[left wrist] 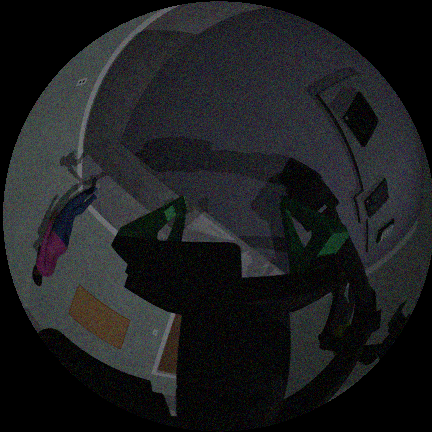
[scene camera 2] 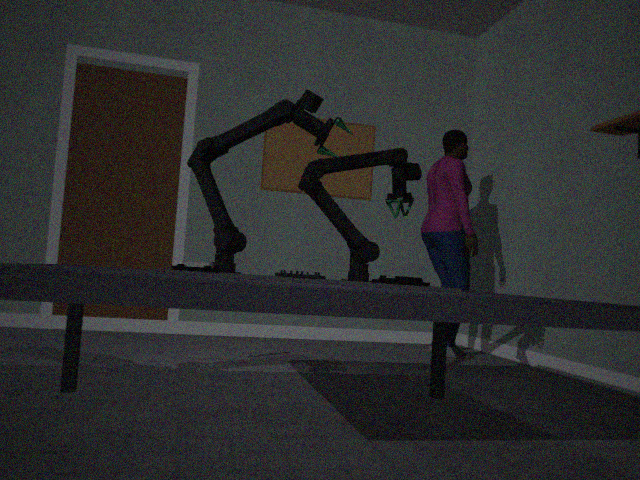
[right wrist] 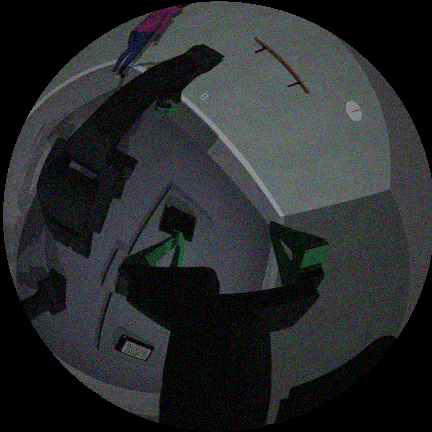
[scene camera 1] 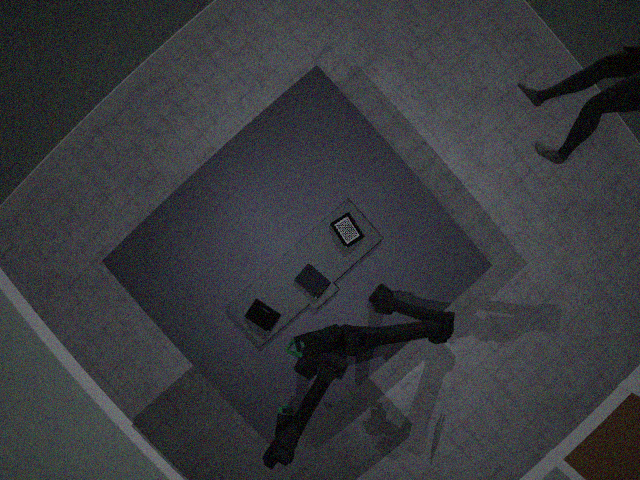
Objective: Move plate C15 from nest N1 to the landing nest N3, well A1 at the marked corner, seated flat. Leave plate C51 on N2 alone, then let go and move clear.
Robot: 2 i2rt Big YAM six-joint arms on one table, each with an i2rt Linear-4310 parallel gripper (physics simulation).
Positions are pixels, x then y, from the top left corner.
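Scene:
The right gripper (scene camera 2: 345,146) is open and holds nothing. The left gripper (left wrist: 233,199) is open and holds nothing.

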